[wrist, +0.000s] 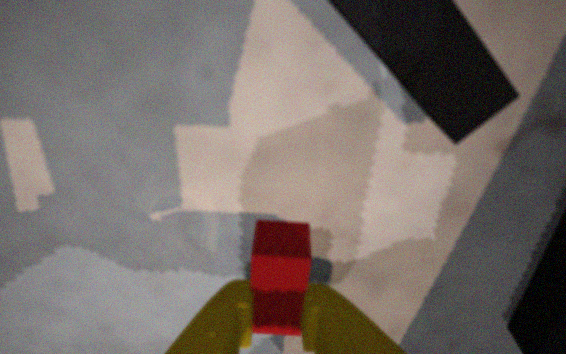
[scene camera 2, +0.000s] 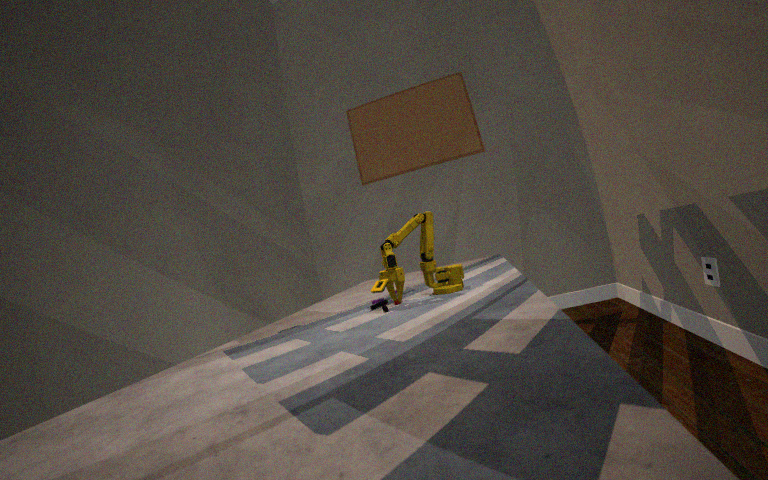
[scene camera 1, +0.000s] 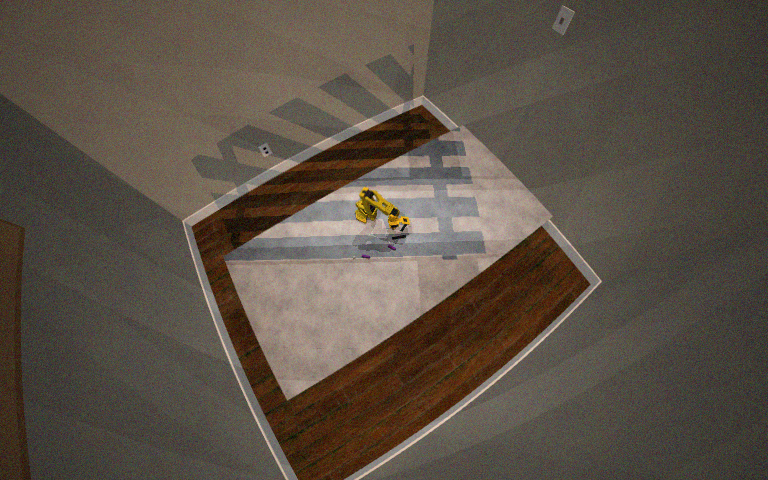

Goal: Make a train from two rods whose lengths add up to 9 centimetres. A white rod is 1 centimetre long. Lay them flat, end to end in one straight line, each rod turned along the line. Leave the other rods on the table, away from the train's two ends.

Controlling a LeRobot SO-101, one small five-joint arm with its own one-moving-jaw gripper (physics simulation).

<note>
I see a short red rod (wrist: 281, 255) and a black rod (wrist: 440, 60).
</note>
